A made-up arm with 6 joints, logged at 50 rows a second.
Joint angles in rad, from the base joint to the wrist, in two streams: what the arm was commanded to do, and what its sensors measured. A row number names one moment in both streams.
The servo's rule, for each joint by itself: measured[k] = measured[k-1] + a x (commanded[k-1-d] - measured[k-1]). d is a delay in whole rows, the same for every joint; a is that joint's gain. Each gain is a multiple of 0.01, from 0.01 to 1. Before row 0 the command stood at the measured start. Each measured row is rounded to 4 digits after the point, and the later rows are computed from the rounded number. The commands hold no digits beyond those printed.
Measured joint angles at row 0: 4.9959 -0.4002 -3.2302 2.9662 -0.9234 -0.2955
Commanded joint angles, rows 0 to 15: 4.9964 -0.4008 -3.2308 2.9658 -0.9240 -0.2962; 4.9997 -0.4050 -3.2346 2.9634 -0.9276 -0.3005; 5.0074 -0.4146 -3.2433 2.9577 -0.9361 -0.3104; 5.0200 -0.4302 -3.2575 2.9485 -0.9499 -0.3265; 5.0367 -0.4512 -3.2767 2.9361 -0.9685 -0.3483; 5.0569 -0.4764 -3.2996 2.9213 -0.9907 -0.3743; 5.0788 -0.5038 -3.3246 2.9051 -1.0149 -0.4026; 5.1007 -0.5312 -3.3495 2.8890 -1.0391 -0.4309; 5.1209 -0.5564 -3.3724 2.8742 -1.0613 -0.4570; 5.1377 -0.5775 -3.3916 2.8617 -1.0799 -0.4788; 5.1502 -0.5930 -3.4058 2.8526 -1.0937 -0.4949; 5.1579 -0.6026 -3.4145 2.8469 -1.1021 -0.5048; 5.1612 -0.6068 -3.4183 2.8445 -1.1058 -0.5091; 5.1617 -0.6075 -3.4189 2.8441 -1.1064 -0.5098; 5.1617 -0.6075 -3.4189 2.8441 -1.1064 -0.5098; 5.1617 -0.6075 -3.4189 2.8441 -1.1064 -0.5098
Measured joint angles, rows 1 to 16: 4.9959 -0.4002 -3.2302 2.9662 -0.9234 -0.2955; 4.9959 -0.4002 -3.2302 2.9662 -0.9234 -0.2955; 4.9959 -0.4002 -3.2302 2.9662 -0.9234 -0.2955; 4.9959 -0.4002 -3.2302 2.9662 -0.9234 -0.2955; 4.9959 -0.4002 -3.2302 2.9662 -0.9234 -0.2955; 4.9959 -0.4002 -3.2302 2.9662 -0.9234 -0.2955; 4.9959 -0.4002 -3.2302 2.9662 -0.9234 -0.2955; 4.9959 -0.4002 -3.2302 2.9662 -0.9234 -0.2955; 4.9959 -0.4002 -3.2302 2.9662 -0.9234 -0.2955; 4.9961 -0.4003 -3.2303 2.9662 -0.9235 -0.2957; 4.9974 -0.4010 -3.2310 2.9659 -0.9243 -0.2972; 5.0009 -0.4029 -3.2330 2.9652 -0.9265 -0.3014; 5.0076 -0.4067 -3.2369 2.9637 -0.9309 -0.3094; 5.0178 -0.4129 -3.2433 2.9612 -0.9380 -0.3218; 5.0315 -0.4218 -3.2523 2.9576 -0.9480 -0.3386; 5.0481 -0.4333 -3.2639 2.9529 -0.9607 -0.3591
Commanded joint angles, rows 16 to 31: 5.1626 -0.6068 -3.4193 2.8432 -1.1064 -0.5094; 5.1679 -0.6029 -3.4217 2.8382 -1.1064 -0.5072; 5.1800 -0.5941 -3.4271 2.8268 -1.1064 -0.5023; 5.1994 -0.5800 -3.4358 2.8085 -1.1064 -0.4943; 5.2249 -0.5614 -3.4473 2.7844 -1.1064 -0.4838; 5.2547 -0.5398 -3.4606 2.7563 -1.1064 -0.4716; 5.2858 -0.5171 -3.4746 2.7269 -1.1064 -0.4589; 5.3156 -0.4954 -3.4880 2.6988 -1.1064 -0.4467; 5.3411 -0.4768 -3.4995 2.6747 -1.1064 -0.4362; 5.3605 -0.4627 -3.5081 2.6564 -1.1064 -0.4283; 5.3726 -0.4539 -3.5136 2.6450 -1.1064 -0.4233; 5.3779 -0.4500 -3.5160 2.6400 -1.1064 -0.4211; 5.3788 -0.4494 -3.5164 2.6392 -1.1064 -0.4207; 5.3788 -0.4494 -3.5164 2.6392 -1.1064 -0.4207; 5.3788 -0.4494 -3.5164 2.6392 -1.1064 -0.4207; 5.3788 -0.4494 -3.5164 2.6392 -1.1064 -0.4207
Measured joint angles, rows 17 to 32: 5.0665 -0.4470 -3.2776 2.9471 -0.9756 -0.3821; 5.0855 -0.4623 -3.2928 2.9405 -0.9919 -0.4061; 5.1038 -0.4784 -3.3086 2.9334 -1.0086 -0.4294; 5.1200 -0.4944 -3.3242 2.9261 -1.0248 -0.4504; 5.1333 -0.5095 -3.3386 2.9190 -1.0395 -0.4678; 5.1431 -0.5231 -3.3514 2.9123 -1.0521 -0.4810; 5.1496 -0.5349 -3.3622 2.9062 -1.0624 -0.4902; 5.1538 -0.5451 -3.3713 2.9006 -1.0708 -0.4965; 5.1566 -0.5538 -3.3789 2.8955 -1.0776 -0.5008; 5.1587 -0.5612 -3.3854 2.8908 -1.0831 -0.5036; 5.1619 -0.5670 -3.3912 2.8861 -1.0875 -0.5048; 5.1682 -0.5708 -3.3969 2.8808 -1.0911 -0.5040; 5.1791 -0.5721 -3.4031 2.8743 -1.0940 -0.5009; 5.1951 -0.5706 -3.4102 2.8662 -1.0964 -0.4954; 5.2160 -0.5663 -3.4183 2.8563 -1.0983 -0.4878; 5.2404 -0.5594 -3.4273 2.8447 -1.0998 -0.4786
